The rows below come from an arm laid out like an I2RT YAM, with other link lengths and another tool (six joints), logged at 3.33 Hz.
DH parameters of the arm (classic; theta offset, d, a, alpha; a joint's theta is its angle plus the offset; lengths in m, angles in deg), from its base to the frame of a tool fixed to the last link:
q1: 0 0.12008 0.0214 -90
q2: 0 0 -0.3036 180
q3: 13.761 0 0.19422 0
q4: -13.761 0.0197 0.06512 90
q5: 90 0.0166 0 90
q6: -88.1 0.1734 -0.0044 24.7
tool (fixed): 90 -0.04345 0 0
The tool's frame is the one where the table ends.
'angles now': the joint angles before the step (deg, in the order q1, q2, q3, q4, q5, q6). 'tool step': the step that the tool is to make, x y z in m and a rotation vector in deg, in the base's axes. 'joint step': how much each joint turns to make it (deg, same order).
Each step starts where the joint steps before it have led.
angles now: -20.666, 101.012, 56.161, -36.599, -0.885, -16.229
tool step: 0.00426, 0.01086, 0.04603, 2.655, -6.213, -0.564
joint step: 0.284, -6.732, 6.382, -8.130, -4.415, 1.727
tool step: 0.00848, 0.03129, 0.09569, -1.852, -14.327, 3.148
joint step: 6.666, -11.366, 13.638, -10.339, -1.028, 4.131
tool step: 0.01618, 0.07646, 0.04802, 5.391, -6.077, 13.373
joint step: 15.149, -1.072, 11.082, -6.011, -4.218, 4.657
